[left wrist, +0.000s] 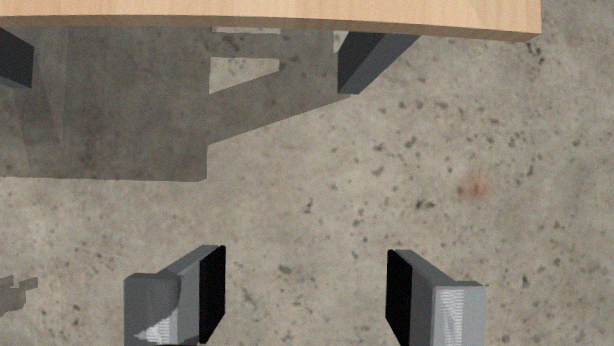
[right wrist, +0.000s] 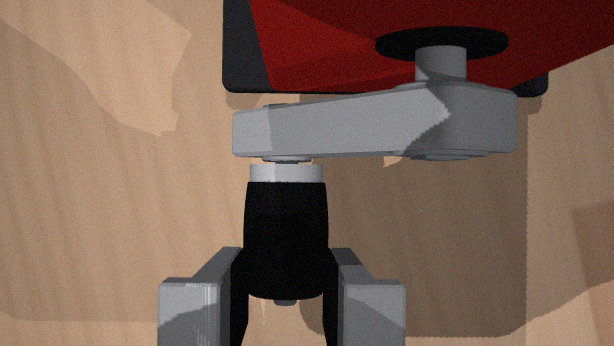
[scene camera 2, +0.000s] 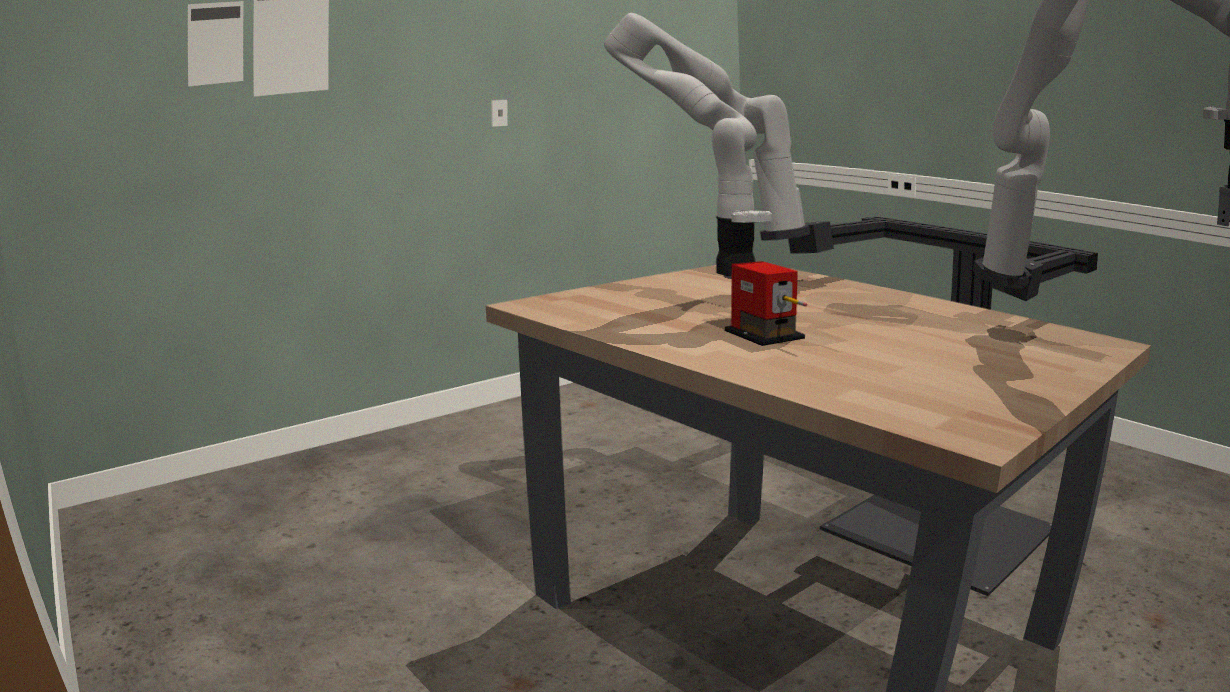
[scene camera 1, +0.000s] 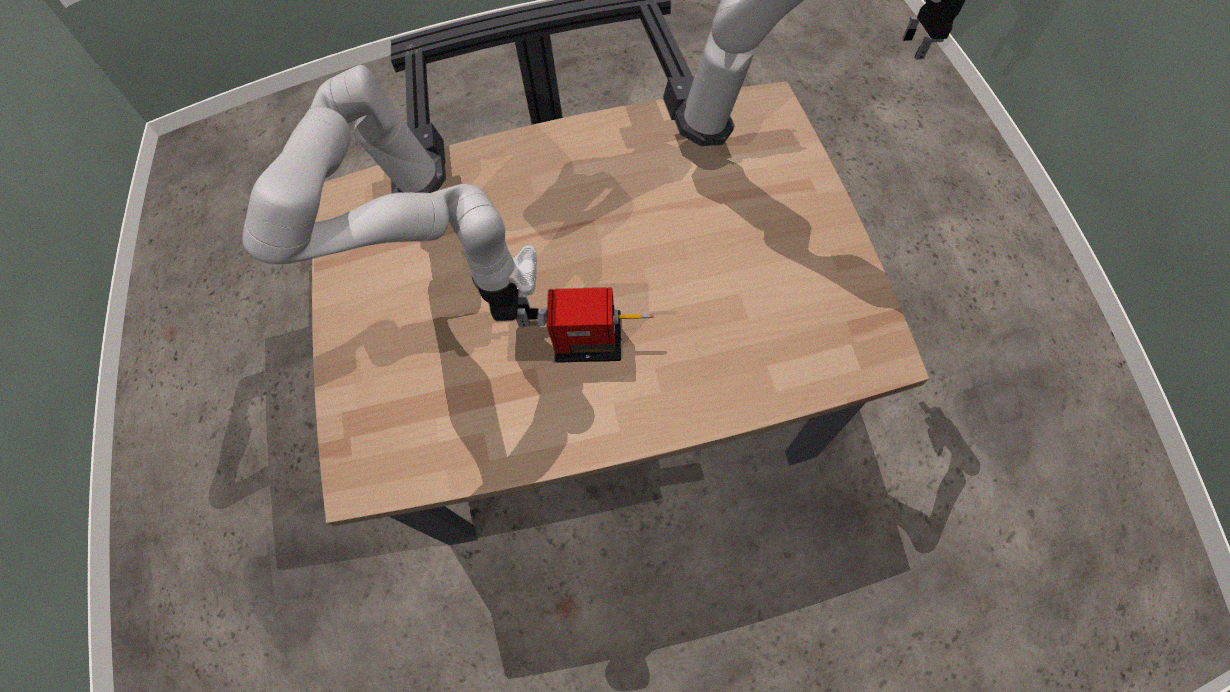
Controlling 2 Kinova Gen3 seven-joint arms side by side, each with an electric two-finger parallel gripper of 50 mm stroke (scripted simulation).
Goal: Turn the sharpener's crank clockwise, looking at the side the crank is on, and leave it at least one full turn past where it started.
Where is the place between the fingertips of my right gripper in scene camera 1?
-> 525,318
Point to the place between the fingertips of my left gripper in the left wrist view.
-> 305,282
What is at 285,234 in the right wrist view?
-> A black knob.
